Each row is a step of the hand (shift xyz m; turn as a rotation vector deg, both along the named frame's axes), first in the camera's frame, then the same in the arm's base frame.
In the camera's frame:
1: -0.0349 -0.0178 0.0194 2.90 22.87 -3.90
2: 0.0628 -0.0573 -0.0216 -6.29 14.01 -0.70
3: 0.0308 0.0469 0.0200 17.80 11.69 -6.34
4: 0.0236 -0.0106 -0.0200 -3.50 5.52 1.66
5: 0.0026 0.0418 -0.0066 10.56 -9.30 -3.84
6: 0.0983 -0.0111 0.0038 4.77 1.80 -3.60
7: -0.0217 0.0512 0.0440 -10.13 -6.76 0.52
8: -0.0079 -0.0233 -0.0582 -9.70 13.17 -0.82
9: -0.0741 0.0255 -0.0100 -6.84 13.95 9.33
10: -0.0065 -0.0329 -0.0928 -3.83 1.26 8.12
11: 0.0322 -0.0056 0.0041 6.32 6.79 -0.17
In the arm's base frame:
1: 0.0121 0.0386 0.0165 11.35 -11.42 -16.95
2: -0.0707 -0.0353 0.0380 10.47 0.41 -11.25
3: 0.0357 -0.0469 -0.0084 -1.96 -20.79 -7.58
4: -0.0278 -0.0172 -0.0013 5.78 1.06 -3.31
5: 0.0219 -0.0184 -0.0313 -11.81 -6.07 6.03
6: -0.0330 -0.0865 0.0351 -2.73 -5.02 -2.52
7: 0.0705 -0.0007 -0.0075 -1.12 11.94 2.18
8: -0.0537 0.0175 -0.0284 10.83 3.88 -11.66
9: 0.0311 0.0587 -0.0428 17.62 0.72 -4.19
10: -0.0846 0.0207 -0.0464 7.62 2.87 3.99
11: -0.0101 -0.0276 0.0148 2.48 -8.45 -2.93

